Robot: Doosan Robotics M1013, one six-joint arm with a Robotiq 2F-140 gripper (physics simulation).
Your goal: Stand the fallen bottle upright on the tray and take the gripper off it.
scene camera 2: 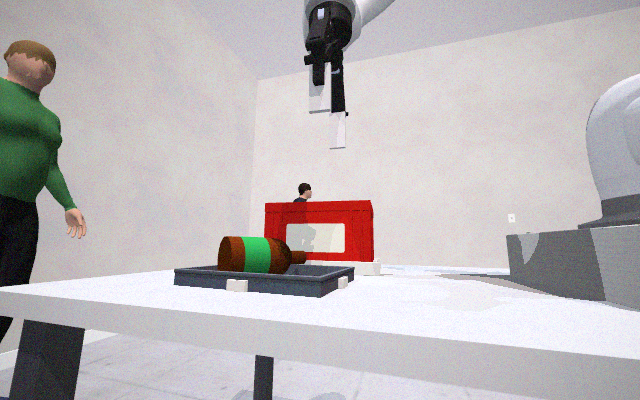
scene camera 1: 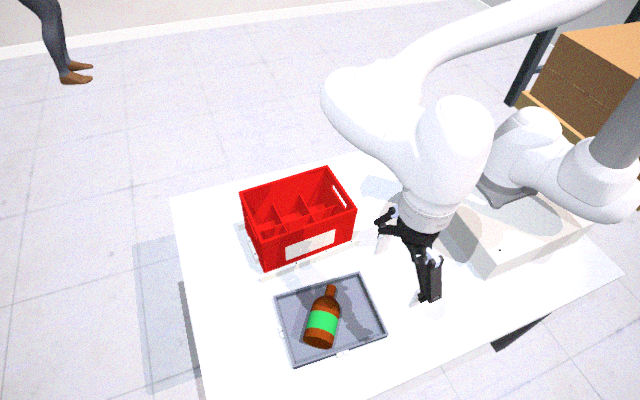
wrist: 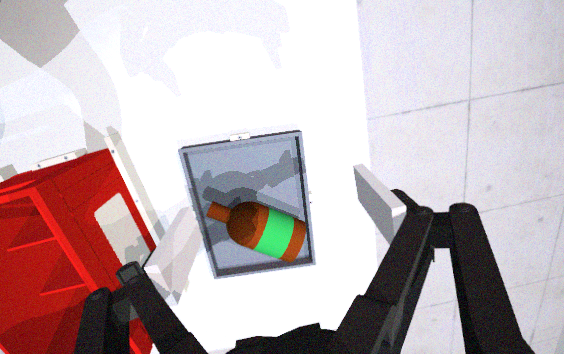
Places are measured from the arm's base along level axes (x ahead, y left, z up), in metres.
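Pixels of known places: gripper, fingertip midpoint: [scene camera 2: 330, 132] [scene camera 1: 396, 276] [wrist: 274, 203]; arm's base at its link origin: [scene camera 1: 498, 181].
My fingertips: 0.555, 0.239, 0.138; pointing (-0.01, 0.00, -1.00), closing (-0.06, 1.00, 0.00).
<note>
Ahead of a thing's pixels: the offset from my fingertips to its top centre, as dx, dy, dz.
A brown bottle with a green label {+0.132, -0.055, -0.166} [scene camera 1: 322, 320] [scene camera 2: 256, 254] [wrist: 274, 232] lies on its side in the shallow grey tray {+0.118, -0.053, -0.219} [scene camera 1: 295, 320] [scene camera 2: 285, 285] [wrist: 220, 165]. In scene camera 1 its neck points toward the red crate; in the wrist view its base end is near the tray's right wall. My gripper [scene camera 1: 397, 275] [scene camera 2: 329, 130] [wrist: 274, 203] is open and empty, fingers pointing down. It hangs high above the table, well above the bottle and apart from it. In the wrist view the bottle shows between the two fingers, far below them.
A red divided crate {+0.109, -0.328, -0.070} [scene camera 1: 270, 255] [scene camera 2: 320, 215] [wrist: 107, 175] stands beside the tray on the white table [scene camera 1: 225, 310] [scene camera 2: 150, 310] [wrist: 225, 100]. The arm's base block [scene camera 2: 550, 265] is at the right. A person in green [scene camera 2: 30, 130] stands left; another's head [scene camera 2: 304, 190] shows behind the crate.
</note>
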